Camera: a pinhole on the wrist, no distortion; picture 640 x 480 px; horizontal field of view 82.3 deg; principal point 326.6 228.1 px. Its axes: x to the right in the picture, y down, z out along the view. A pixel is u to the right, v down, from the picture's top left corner.
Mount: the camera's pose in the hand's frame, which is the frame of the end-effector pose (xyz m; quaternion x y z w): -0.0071 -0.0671 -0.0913 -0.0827 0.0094 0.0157 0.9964
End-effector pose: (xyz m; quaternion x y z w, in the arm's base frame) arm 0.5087 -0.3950 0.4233 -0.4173 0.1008 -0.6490 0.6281
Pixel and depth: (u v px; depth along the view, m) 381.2 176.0 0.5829
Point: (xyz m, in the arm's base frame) 0.8157 -0.2733 0.8070
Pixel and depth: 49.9 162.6 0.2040
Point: 0.5127 -0.1931 0.4820
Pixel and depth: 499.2 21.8 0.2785
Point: 0.5393 -0.4013 0.7217
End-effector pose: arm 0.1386 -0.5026 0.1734 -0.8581 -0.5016 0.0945 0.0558
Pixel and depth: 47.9 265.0 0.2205
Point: 0.0170 -0.6456 0.0713
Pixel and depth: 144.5 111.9 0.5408
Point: -0.2223 -0.6540 -0.2338
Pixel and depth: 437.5 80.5 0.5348
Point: -0.0405 -0.2621 -0.2660
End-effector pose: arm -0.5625 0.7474 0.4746 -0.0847 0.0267 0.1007 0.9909
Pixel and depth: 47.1 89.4 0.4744
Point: -0.8593 0.5792 0.9355
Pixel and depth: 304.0 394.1 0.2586
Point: -0.5981 0.8556 0.6039
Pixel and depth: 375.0 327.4 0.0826
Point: -0.5523 0.7159 0.4658
